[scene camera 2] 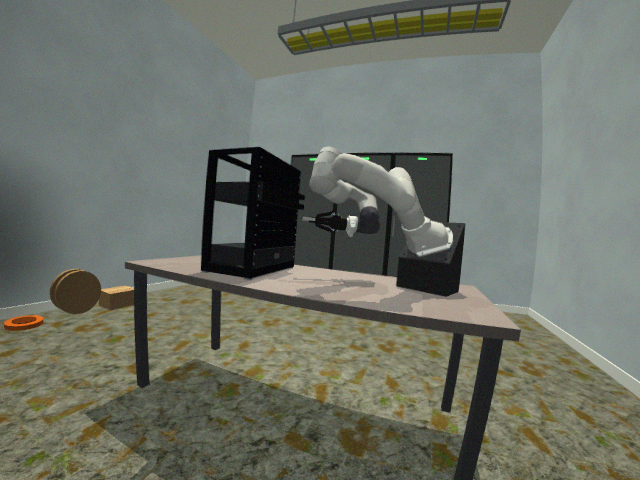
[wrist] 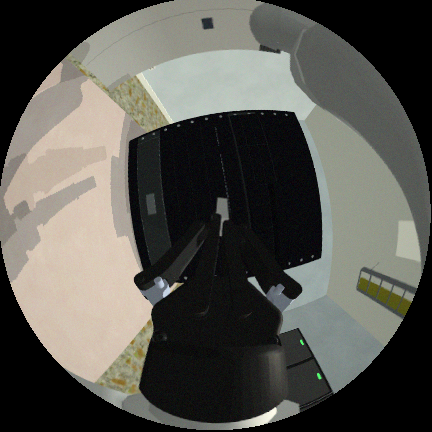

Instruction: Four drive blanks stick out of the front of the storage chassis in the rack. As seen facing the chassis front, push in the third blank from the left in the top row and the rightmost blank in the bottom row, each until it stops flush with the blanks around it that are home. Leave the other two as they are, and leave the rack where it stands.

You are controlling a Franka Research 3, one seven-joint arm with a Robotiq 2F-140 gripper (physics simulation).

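Note:
The black rack (scene camera 2: 251,222) (wrist: 300,200) stands upright on the table, its front towards the arm. A dark chassis (scene camera 2: 230,192) shows through its open side. Two small dark stubs, an upper one (scene camera 2: 301,196) and a lower one (scene camera 2: 300,206), stick out past the far front edge. I cannot tell which blanks they are. In the wrist view the front is too dark to tell single blanks or their depth. My gripper (scene camera 2: 308,219) (wrist: 221,205) is shut and empty. It points at the rack front, below the stubs in the scene view; whether it touches is unclear.
The table (scene camera 2: 413,315) (wrist: 65,300) carries the rack and the arm's black base block (scene camera 2: 429,273). A grey panel (scene camera 2: 276,255) (wrist: 151,204) is low in the rack. Dark cabinets (scene camera 2: 423,196) (wrist: 305,382) stand behind the table. The forearm is above and behind the gripper.

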